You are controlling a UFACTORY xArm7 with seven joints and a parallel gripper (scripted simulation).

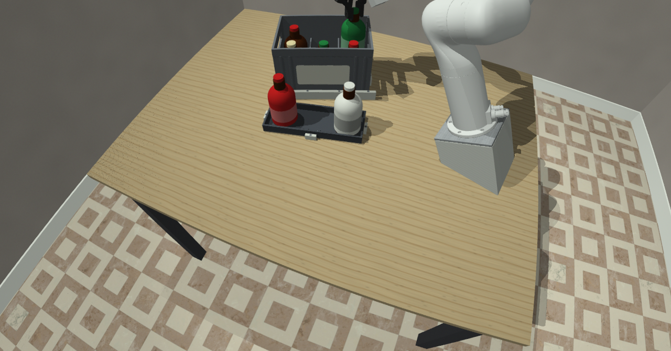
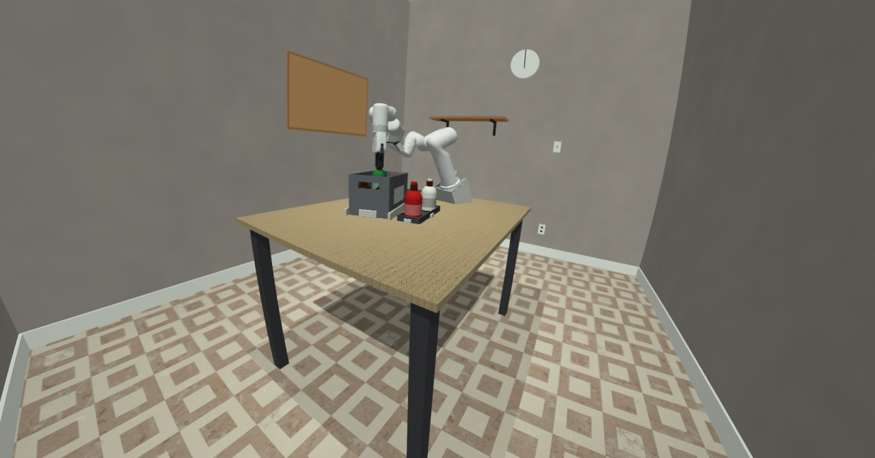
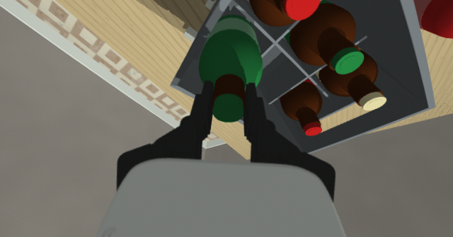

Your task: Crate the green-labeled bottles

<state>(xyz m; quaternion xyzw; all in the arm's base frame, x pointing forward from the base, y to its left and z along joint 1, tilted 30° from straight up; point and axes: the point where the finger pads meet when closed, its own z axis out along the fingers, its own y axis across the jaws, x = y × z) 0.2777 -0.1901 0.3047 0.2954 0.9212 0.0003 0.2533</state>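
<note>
My gripper is now 7 cm above the green-labeled bottle. Round my hand: white bottle 26 cm to the left, 13 cm below, 6 cm behind; dark grey crate 13 cm below, 7 cm to the left, 7 cm ahead; red bottle 28 cm to the left, 13 cm below, 12 cm ahead.
</note>
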